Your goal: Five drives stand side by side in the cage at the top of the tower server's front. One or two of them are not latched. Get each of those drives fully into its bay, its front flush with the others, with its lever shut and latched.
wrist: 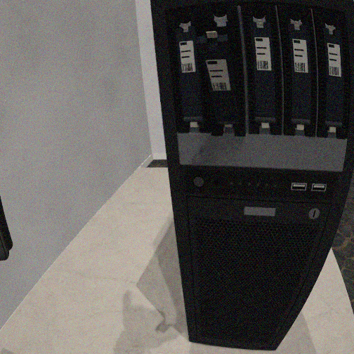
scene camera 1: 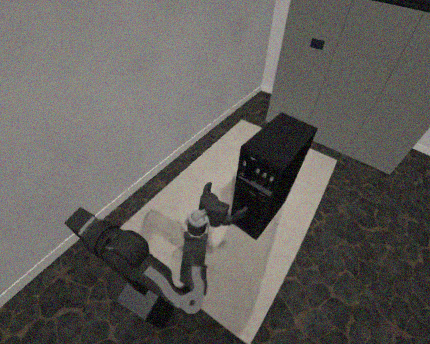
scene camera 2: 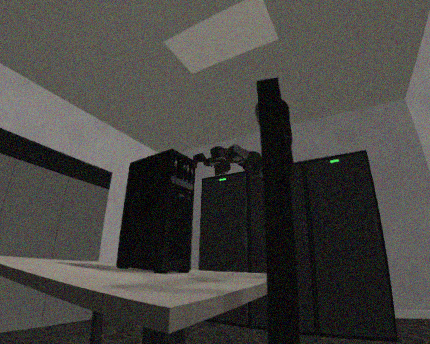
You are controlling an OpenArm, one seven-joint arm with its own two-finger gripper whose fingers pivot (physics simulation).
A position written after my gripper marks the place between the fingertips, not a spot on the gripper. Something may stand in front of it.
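Observation:
There's a black tower server (wrist: 251,242) that I can see, and a drive lever (wrist: 216,61) as well. You'd also spot my gripper (scene camera 1: 227,199).

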